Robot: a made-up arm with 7 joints.
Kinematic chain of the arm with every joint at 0, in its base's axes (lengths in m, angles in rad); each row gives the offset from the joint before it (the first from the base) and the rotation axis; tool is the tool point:
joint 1: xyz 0 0 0.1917 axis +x
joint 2: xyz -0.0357 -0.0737 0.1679 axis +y
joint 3: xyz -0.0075 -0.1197 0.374 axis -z
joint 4: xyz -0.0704 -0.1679 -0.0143 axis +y
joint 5: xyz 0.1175 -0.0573 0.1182 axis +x
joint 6: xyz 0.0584 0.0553 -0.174 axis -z
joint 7: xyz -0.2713 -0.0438 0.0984 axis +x
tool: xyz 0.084 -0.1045 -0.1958
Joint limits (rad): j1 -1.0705..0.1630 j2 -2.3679..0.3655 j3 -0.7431..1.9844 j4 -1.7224..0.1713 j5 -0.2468..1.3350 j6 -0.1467..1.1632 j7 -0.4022..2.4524
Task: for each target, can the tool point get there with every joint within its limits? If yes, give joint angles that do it. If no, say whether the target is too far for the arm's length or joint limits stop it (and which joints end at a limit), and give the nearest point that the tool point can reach.
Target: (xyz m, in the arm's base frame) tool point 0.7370 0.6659 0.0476
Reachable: no: joint limits stop it (at a limit: joint 1, joint 2, joint 3, joint 4, joint 5, joint 6) | nearest point 0.3447 0.6241 0.2969 | short by 0.467 m
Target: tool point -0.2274 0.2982 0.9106
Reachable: yes | joints -0.5790 -0.3995 1.6411 -0.0861 1.1938 0.3180 1.4018
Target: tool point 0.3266 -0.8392 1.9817
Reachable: no: too far | nearest point 0.1423 -0.4530 1.1580 | short by 0.928 m
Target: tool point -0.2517 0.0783 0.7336
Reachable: yes | joints -0.3826 -0.3808 0.0126 -0.8214 0.0910 0.3103 1.8927
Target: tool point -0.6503 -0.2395 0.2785
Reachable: yes | joints -0.8187 -1.8121 0.4719 -0.0378 1.0863 0.0053 2.2363
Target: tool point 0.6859 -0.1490 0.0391
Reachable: no: joint limits stop it (at a limit: joint 2, joint 4, joint 5, joint 6) | nearest point 0.0917 -0.2184 -0.0320 | short by 0.602 m
